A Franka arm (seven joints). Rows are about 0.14 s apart.
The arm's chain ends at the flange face. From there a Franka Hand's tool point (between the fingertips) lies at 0.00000 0.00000 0.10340 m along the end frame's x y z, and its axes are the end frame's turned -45 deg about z.
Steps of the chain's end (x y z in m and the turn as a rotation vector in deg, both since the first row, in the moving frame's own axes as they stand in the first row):
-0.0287, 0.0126, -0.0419, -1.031, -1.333, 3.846
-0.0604, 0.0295, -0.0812, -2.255, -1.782, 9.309
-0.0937, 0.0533, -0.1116, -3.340, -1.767, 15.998
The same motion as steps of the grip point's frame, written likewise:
-0.0322, -0.0119, -0.0419, 0.214, -1.672, 3.846
-0.0687, -0.0217, -0.0813, -0.334, -2.855, 9.309
-0.1107, -0.0275, -0.1118, -1.112, -3.611, 15.998

